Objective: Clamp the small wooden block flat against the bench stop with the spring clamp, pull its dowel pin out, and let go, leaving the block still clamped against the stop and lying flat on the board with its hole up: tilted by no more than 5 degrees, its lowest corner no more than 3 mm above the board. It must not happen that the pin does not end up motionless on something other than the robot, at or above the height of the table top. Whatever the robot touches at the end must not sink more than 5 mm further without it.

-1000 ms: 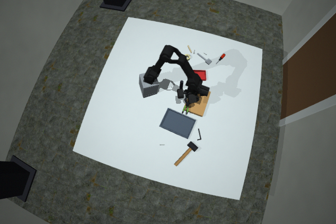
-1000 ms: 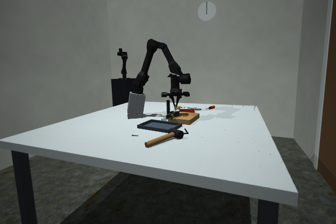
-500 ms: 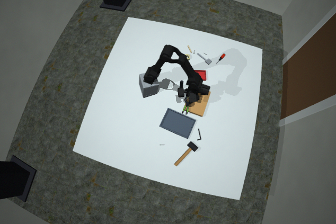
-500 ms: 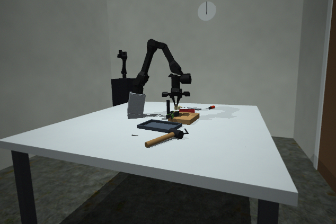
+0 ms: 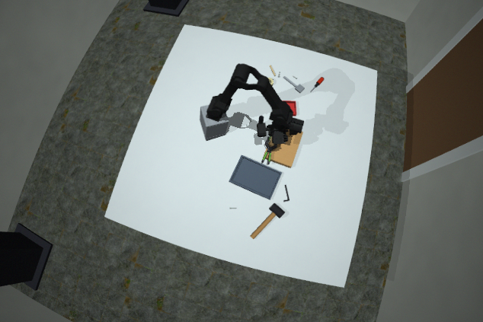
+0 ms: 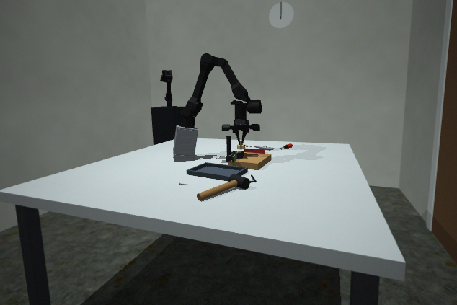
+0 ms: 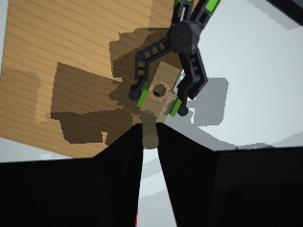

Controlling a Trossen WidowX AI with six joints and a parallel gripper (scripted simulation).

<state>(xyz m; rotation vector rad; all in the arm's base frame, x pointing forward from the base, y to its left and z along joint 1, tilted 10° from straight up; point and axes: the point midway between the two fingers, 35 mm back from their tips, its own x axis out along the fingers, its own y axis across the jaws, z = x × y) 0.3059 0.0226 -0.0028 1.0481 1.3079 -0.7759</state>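
Now: the red tray 20 cm to the left of my hand and 12 cm below it. Round my hand: dowel pin: 4 cm below; wooden board: 11 cm below, 5 cm ahead, 1 cm to the right; small wooden block: 8 cm below, 2 cm to the right.
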